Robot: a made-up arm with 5 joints.
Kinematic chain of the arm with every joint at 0, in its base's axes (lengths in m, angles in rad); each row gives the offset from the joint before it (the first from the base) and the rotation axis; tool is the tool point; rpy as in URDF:
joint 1: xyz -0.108 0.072 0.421 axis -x
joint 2: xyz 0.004 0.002 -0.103 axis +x
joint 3: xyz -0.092 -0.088 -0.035 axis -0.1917 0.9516 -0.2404
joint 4: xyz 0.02 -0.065 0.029 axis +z
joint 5: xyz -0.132 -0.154 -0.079 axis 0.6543 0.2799 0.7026
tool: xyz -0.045 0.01 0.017 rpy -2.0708 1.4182 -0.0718
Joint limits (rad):
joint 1: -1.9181..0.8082
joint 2: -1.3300..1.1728
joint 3: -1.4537..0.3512
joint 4: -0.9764..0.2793
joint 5: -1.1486..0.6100
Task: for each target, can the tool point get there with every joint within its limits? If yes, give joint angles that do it. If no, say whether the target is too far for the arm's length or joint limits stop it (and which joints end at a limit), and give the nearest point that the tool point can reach.
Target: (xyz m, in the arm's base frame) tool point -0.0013 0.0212 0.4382
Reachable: no: joint limits stop it (at a limit: joint 2, joint 3, joint 4, joint 5) | nearest point -0.0637 -0.1484 0.4956 | short by 0.190 m
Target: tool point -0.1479 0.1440 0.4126
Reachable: no: joint limits stop it (at a limit: joint 1, joint 2, joint 3, joint 4, joint 5) | nearest point -0.1594 0.2189 0.2465 | short by 0.183 m
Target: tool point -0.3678 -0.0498 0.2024
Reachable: yes | joints -0.6522 -0.6847 -0.3757 -0.6022 -0.0646
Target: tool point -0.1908 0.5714 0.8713
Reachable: no: too far | nearest point -0.1866 0.4500 0.6722 | short by 0.233 m
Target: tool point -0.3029 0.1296 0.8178
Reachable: no: joint limits stop it (at a limit: joint 1, joint 4, joint 5) | nearest point -0.2701 0.1006 0.7135 | short by 0.113 m
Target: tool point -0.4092 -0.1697 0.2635
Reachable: yes | joints 0.4972 0.7369 0.2079 -0.4495 0.2216
